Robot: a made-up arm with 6 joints. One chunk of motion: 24 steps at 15 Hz.
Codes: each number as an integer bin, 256 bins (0 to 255) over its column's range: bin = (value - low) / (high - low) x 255, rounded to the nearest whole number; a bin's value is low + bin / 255 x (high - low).
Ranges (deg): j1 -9..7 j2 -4..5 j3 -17..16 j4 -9..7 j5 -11..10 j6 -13..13
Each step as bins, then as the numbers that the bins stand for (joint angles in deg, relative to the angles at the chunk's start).
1 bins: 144 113 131 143 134 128
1 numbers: 0.04 -0.01 -0.05 -0.03 0.04 0.05
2 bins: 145 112 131 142 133 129
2 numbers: 0.10 -0.05 -0.05 -0.09 -0.05 0.15
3 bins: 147 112 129 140 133 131
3 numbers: 0.22 -0.05 -0.31 -0.22 -0.05 0.36
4 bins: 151 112 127 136 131 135
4 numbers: 0.47 -0.05 -0.56 -0.47 -0.21 0.76
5 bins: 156 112 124 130 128 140
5 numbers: 0.79 -0.05 -0.95 -0.84 -0.46 1.27
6 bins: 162 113 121 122 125 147
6 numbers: 1.16 -0.01 -1.34 -1.35 -0.71 1.99
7 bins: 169 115 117 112 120 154
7 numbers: 1.60 0.06 -1.86 -1.97 -1.12 2.70
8 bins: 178 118 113 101 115 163
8 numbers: 2.17 0.16 -2.38 -2.66 -1.53 3.62
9 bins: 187 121 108 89 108 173
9 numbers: 2.73 0.27 -3.02 -3.42 -2.11 4.64
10 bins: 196 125 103 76 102 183
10 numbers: 3.30 0.41 -3.67 -4.23 -2.60 5.66
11 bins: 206 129 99 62 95 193
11 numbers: 3.93 0.55 -4.19 -5.11 -3.18 6.68
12 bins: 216 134 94 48 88 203
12 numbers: 4.55 0.73 -4.84 -5.99 -3.75 7.70
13 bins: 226 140 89 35 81 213
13 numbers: 5.18 0.94 -5.48 -6.80 -4.33 8.72
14 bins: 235 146 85 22 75 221
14 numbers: 5.75 1.15 -6.00 -7.62 -4.82 9.53
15 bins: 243 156 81 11 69 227
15 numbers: 6.25 1.51 -6.52 -8.31 -5.32 10.15
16 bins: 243 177 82 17 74 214
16 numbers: 6.25 2.25 -6.39 -7.93 -4.91 8.82
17 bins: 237 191 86 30 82 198
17 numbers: 5.87 2.74 -5.87 -7.12 -4.25 7.19
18 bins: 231 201 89 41 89 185
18 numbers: 5.49 3.09 -5.48 -6.43 -3.67 5.86
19 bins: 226 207 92 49 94 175
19 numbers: 5.18 3.31 -5.09 -5.93 -3.26 4.84
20 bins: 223 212 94 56 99 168
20 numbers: 4.99 3.48 -4.84 -5.49 -2.85 4.13
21 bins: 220 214 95 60 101 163
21 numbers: 4.80 3.55 -4.71 -5.24 -2.68 3.62
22 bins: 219 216 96 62 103 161
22 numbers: 4.74 3.62 -4.58 -5.11 -2.52 3.42
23 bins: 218 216 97 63 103 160
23 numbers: 4.68 3.62 -4.45 -5.05 -2.52 3.31
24 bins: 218 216 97 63 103 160
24 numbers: 4.68 3.62 -4.45 -5.05 -2.52 3.31
